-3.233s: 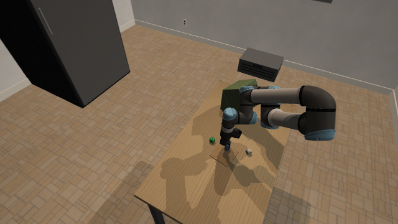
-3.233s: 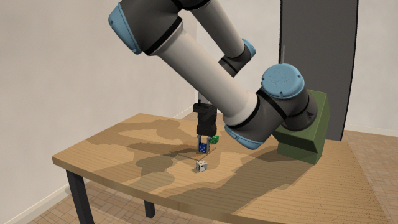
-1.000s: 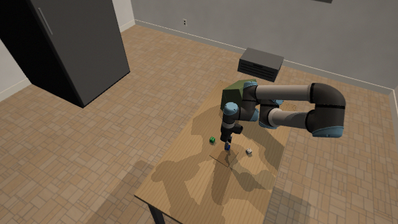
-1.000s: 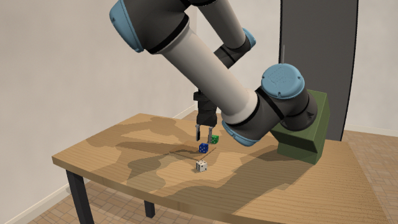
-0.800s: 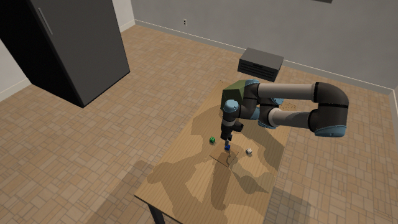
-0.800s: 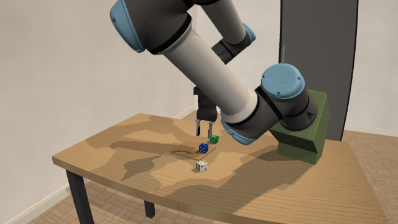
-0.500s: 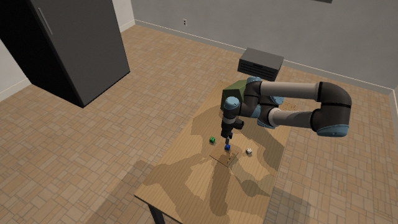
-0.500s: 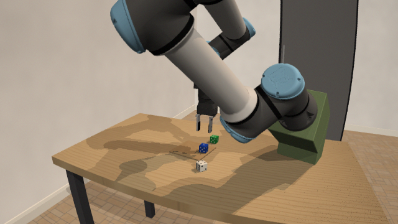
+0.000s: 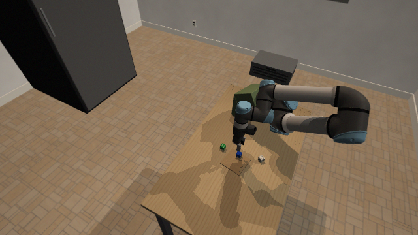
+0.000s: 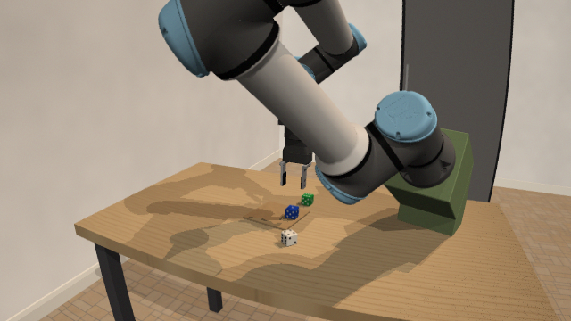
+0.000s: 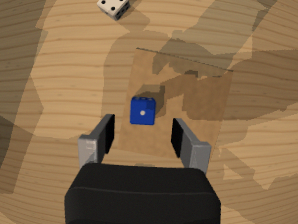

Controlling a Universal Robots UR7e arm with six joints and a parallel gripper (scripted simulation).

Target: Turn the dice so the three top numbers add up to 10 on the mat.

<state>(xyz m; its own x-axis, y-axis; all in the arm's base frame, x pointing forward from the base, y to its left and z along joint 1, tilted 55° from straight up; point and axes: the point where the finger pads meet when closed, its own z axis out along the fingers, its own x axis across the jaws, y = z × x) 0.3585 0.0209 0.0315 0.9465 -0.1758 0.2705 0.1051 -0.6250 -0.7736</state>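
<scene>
Right now the green die is 1 cm ahead of my hand, 12 cm to the right of it and 10 cm below it. From my hand the other things lie so: tan mat: 5 cm ahead, 1 cm to the left, 11 cm below; then blue die: 9 cm below; then white die: 6 cm behind, 13 cm to the left, 10 cm below.
</scene>
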